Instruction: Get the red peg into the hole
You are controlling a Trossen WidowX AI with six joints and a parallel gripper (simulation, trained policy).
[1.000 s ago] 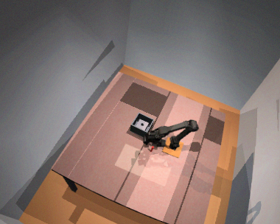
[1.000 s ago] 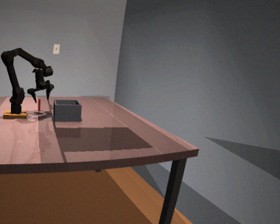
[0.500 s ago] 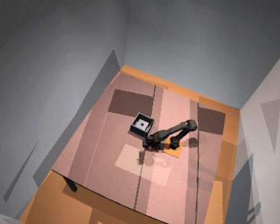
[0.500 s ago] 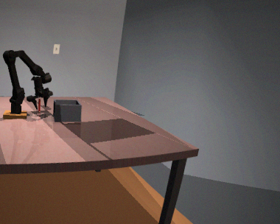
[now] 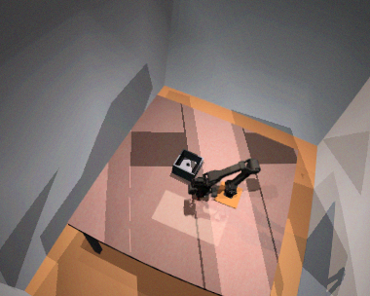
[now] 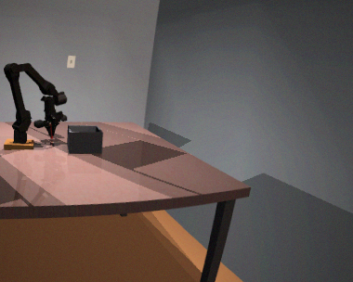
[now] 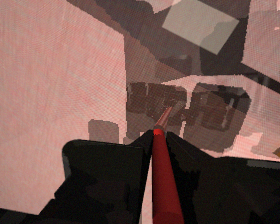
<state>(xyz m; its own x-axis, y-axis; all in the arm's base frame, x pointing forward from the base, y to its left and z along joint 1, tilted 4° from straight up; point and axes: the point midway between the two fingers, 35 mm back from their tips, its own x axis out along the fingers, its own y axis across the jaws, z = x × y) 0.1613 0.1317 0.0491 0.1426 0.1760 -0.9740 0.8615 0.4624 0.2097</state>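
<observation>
My gripper tip is now 17 cm short of the plate, 16 cm to the left of it and 3 cm below it. The rest, counted from my gripper tip: dark grey box (17 cm ahead, 16 cm to the right, 1 cm above); red peg (1 cm behind, 3 cm above).
</observation>
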